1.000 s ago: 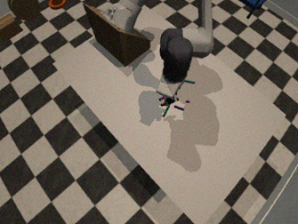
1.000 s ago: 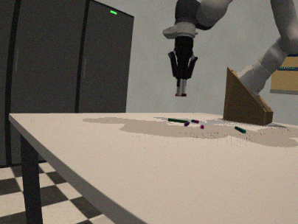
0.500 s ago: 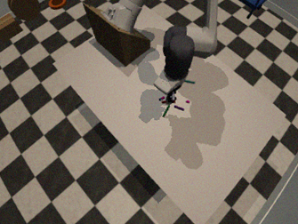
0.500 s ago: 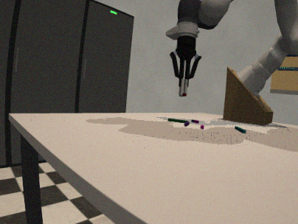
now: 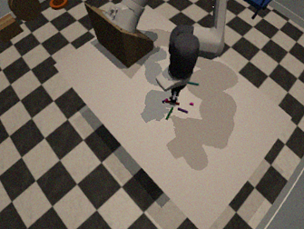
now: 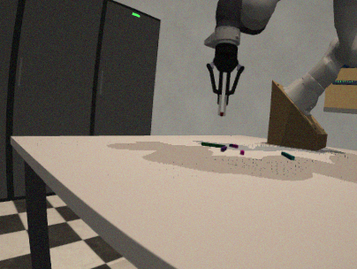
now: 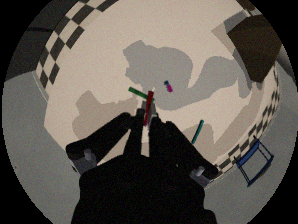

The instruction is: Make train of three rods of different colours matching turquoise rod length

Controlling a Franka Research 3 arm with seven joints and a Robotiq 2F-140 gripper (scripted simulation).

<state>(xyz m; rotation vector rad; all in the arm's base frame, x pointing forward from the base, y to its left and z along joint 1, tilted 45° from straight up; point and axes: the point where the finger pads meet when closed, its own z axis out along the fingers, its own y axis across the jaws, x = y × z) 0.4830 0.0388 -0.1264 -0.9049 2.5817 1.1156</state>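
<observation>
Now: the blue rod 130 mm below my hand and 70 mm behind it. Round my hand: purple rod: 130 mm below, 60 mm to the left, 50 mm ahead; then red rod: 30 mm below; then green rod: 130 mm below, 10 mm to the right, 10 mm ahead.
</observation>
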